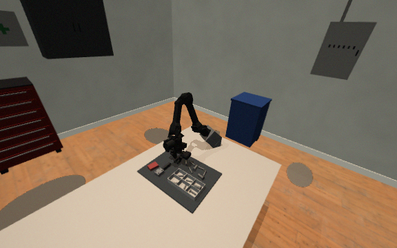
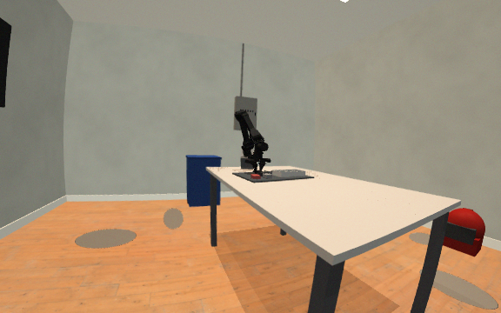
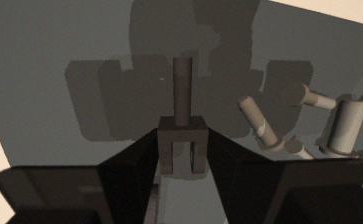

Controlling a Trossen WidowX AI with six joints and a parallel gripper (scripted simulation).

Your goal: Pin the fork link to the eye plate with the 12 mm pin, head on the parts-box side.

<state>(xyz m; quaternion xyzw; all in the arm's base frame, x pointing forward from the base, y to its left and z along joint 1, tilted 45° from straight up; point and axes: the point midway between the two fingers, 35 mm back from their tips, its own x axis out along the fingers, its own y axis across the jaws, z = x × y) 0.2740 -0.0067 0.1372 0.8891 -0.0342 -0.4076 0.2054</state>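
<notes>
The eye plate lies 8 cm ahead of my hand, 3 cm below it and 2 cm to the right of it. Also, from my hand: fork link: 3 cm below; then dark mat: 8 cm to the left, 7 cm ahead, 5 cm below; then grey block: 16 cm ahead, 2 cm to the right, 2 cm below.
</notes>
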